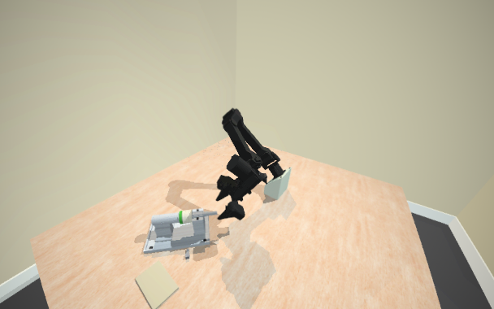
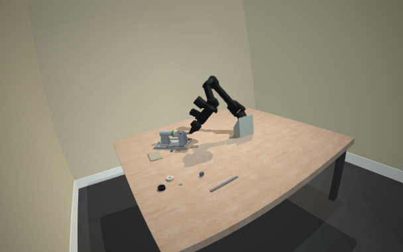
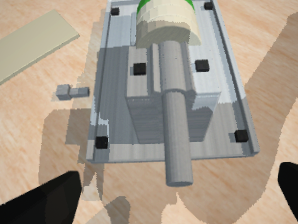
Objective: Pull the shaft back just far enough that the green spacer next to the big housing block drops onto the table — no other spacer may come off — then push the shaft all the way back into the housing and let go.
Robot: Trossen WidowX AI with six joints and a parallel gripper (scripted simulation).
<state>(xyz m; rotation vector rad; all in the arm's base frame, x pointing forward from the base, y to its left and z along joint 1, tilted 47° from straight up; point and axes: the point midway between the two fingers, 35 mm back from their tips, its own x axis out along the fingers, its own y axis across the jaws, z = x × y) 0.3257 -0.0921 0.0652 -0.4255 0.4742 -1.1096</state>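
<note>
Now: the grey shaft 6 cm ahead of my gripper tip, 7 cm to the right of it and 2 cm below it. Also, from my gripper tip: tan square plate (27 cm ahead, 3 cm to the right, 9 cm below); cream spacer (7 cm ahead, 8 cm to the right, 2 cm below); green spacer (9 cm ahead, 10 cm to the right, 2 cm below).
</note>
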